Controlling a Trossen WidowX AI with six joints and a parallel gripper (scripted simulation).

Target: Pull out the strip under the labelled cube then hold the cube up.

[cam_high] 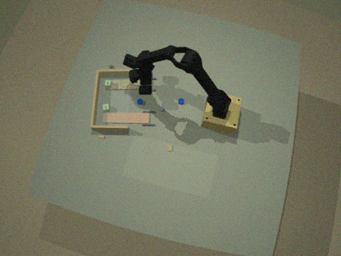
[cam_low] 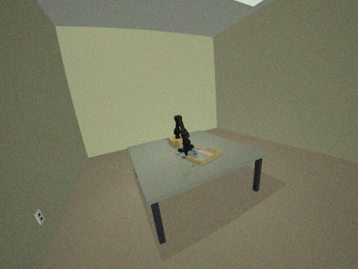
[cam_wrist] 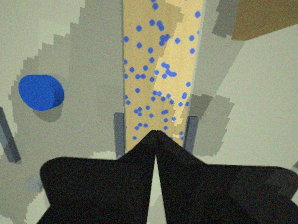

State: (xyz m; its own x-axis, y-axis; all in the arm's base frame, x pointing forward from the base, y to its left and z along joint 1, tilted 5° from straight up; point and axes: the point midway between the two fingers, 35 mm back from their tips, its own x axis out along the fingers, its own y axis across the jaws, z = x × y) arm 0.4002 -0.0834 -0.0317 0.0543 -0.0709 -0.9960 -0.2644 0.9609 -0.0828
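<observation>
My gripper tip is now 11 cm past the grey peg, 11 cm to the right of it and 1 cm above it.
</observation>
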